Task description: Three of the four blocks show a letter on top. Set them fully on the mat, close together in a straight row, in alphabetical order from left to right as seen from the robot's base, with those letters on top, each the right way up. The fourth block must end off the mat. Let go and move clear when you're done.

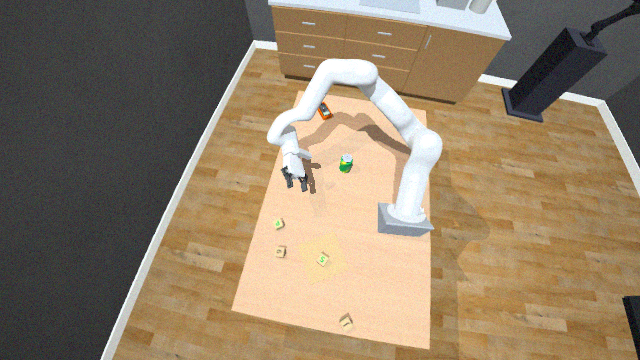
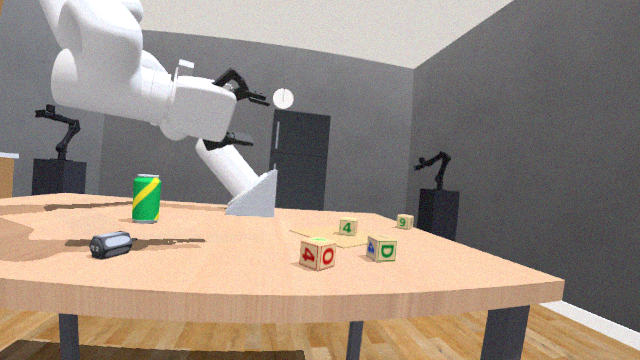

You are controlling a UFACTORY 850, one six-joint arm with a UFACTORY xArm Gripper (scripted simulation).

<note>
I see a tan mat [image 2: 331, 232], a block [image 2: 380, 247], a block [image 2: 317, 253] and a grey device [image 2: 103, 246].
</note>
